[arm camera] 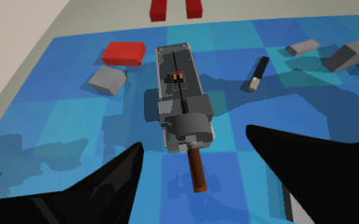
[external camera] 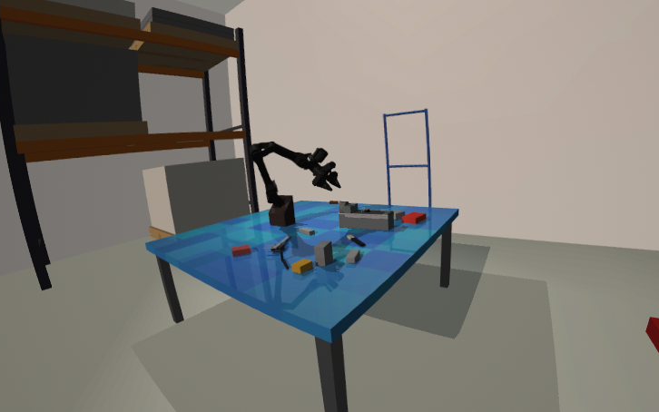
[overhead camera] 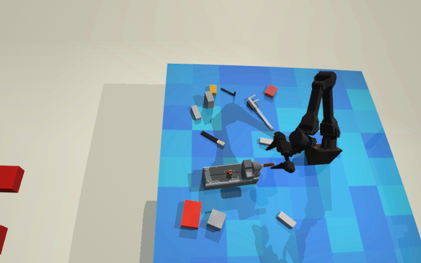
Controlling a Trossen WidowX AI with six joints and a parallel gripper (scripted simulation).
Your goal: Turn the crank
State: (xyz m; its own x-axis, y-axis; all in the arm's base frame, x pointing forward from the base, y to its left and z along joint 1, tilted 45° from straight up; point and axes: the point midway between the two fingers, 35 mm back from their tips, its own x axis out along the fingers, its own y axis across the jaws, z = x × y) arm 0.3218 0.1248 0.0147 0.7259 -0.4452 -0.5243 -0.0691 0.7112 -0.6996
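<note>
The brown crank handle is 20 mm behind my gripper tip and 70 mm below it. From my gripper tip the other things lie so: red block 160 mm behind, 530 mm to the right, 180 mm below; then red pointer 170 mm ahead, 10 mm to the left, 110 mm below; then black key 90 mm ahead, 520 mm to the right, 180 mm below.
</note>
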